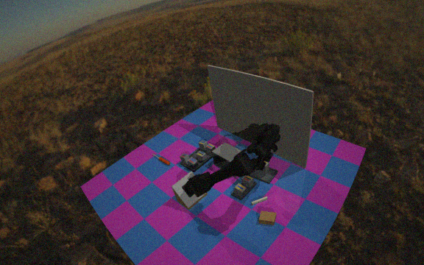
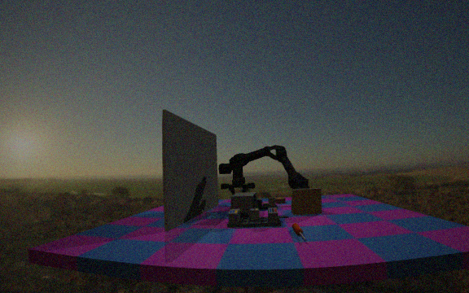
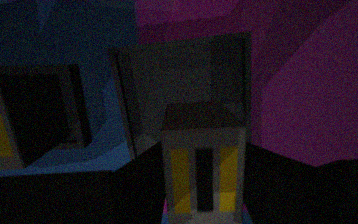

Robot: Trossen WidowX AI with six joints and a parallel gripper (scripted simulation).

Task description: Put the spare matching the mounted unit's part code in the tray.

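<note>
Right now the tray is 4 cm below my gripper tip. Round my gripper tip: mounted unit: 5 cm behind, 20 cm to the left, 1 cm above; then small cardboard box: 24 cm behind, 19 cm to the right, 3 cm below; then white cable tie bundle: 17 cm behind, 9 cm to the right, 3 cm below.
</note>
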